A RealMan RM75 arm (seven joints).
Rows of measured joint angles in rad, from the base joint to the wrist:
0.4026, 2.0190, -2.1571, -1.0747, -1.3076, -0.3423, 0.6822
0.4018, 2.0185, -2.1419, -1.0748, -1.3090, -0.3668, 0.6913
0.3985, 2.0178, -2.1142, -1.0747, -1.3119, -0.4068, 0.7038
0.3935, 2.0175, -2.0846, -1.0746, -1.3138, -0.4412, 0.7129
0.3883, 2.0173, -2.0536, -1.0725, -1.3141, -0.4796, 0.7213
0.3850, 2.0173, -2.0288, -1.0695, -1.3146, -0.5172, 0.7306
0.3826, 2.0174, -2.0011, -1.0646, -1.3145, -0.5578, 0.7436
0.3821, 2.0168, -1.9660, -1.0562, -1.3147, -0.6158, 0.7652
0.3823, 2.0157, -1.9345, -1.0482, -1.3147, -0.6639, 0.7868
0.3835, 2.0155, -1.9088, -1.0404, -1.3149, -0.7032, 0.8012
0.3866, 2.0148, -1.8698, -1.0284, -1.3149, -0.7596, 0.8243
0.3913, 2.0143, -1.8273, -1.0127, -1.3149, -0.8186, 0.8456
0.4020, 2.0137, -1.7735, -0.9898, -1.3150, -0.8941, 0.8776
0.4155, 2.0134, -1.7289, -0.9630, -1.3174, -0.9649, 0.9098
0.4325, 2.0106, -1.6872, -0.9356, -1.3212, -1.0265, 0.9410
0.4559, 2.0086, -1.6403, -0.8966, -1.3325, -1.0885, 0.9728
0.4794, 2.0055, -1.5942, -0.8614, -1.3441, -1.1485, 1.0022
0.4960, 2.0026, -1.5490, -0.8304, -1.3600, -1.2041, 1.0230
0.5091, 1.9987, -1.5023, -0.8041, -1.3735, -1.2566, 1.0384
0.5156, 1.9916, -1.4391, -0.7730, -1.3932, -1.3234, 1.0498
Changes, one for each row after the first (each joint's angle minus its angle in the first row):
-0.0008, -0.0005, 0.0152, -0.0001, -0.0014, -0.0245, 0.0091
-0.0041, -0.0012, 0.0429, 0.0000, -0.0043, -0.0645, 0.0216
-0.0091, -0.0015, 0.0725, 0.0001, -0.0062, -0.0989, 0.0307
-0.0143, -0.0017, 0.1035, 0.0022, -0.0065, -0.1373, 0.0391
-0.0176, -0.0017, 0.1283, 0.0052, -0.0070, -0.1749, 0.0484
-0.0200, -0.0016, 0.1560, 0.0101, -0.0069, -0.2155, 0.0614
-0.0205, -0.0022, 0.1911, 0.0185, -0.0071, -0.2735, 0.0830
-0.0203, -0.0033, 0.2226, 0.0265, -0.0071, -0.3216, 0.1046
-0.0191, -0.0035, 0.2483, 0.0343, -0.0073, -0.3609, 0.1190
-0.0160, -0.0042, 0.2873, 0.0463, -0.0073, -0.4173, 0.1421
-0.0113, -0.0047, 0.3298, 0.0620, -0.0073, -0.4763, 0.1634
-0.0006, -0.0053, 0.3836, 0.0849, -0.0074, -0.5518, 0.1954
0.0129, -0.0056, 0.4282, 0.1117, -0.0098, -0.6226, 0.2276
0.0299, -0.0084, 0.4699, 0.1391, -0.0136, -0.6842, 0.2588
0.0533, -0.0104, 0.5168, 0.1781, -0.0249, -0.7462, 0.2906
0.0768, -0.0135, 0.5629, 0.2133, -0.0365, -0.8062, 0.3200
0.0934, -0.0164, 0.6081, 0.2443, -0.0524, -0.8618, 0.3408
0.1065, -0.0203, 0.6548, 0.2706, -0.0659, -0.9143, 0.3562
0.1130, -0.0274, 0.7180, 0.3017, -0.0856, -0.9811, 0.3676

